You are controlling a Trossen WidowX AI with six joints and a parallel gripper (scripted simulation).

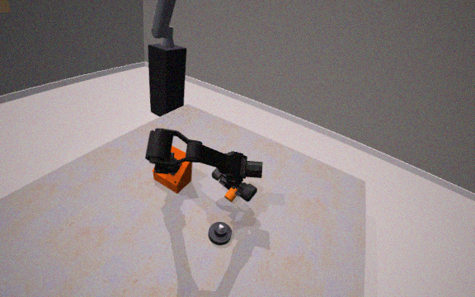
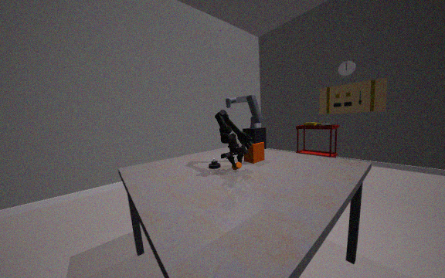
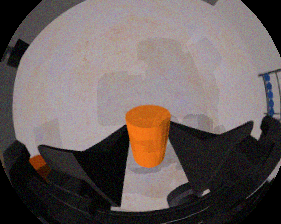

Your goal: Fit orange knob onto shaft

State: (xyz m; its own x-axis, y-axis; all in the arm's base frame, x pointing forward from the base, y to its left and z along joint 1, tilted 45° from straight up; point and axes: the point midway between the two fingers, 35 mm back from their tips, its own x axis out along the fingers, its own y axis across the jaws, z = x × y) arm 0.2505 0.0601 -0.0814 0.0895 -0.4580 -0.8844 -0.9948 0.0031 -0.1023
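Now: gripper tip 19 cm to the left of the round dark pedestal and 6 cm short of it. The rest, counted from my gripper tip: orange knob (1 cm above).
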